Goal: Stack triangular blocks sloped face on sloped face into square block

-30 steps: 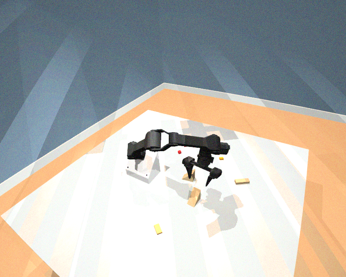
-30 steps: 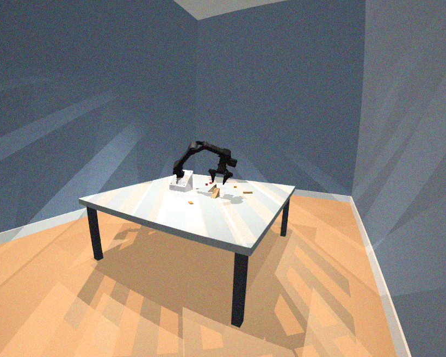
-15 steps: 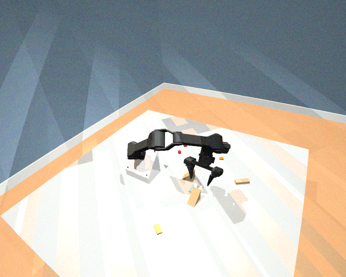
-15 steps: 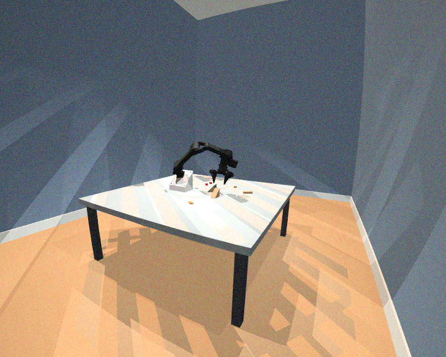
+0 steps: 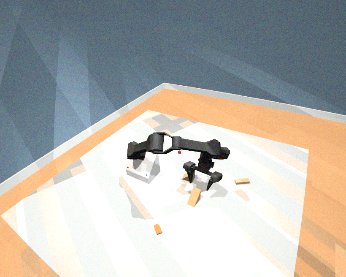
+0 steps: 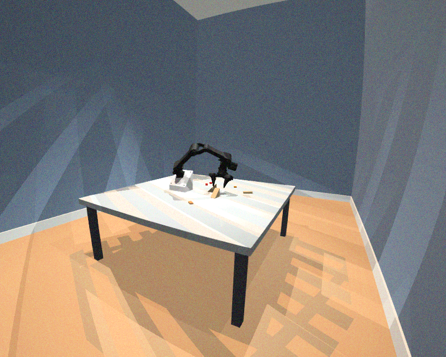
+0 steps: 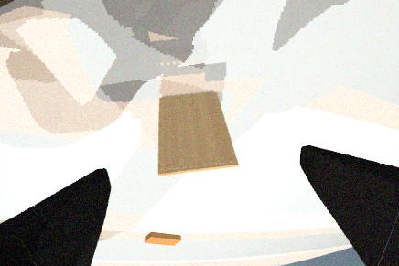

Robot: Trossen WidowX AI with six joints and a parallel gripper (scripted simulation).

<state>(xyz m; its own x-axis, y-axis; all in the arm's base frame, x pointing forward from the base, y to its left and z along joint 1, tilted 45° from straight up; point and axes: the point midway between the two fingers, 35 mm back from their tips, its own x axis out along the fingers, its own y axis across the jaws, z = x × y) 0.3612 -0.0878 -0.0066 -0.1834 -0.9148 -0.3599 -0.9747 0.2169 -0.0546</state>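
Right now my gripper tip is 5 cm above the tan wooden triangular block, 2 cm to the left of it and 1 cm past it. Round my gripper tip: tiny red cube: 38 cm to the left, 22 cm behind, 6 cm below; small orange cube: 32 cm to the left, 6 cm below, 4 cm ahead.
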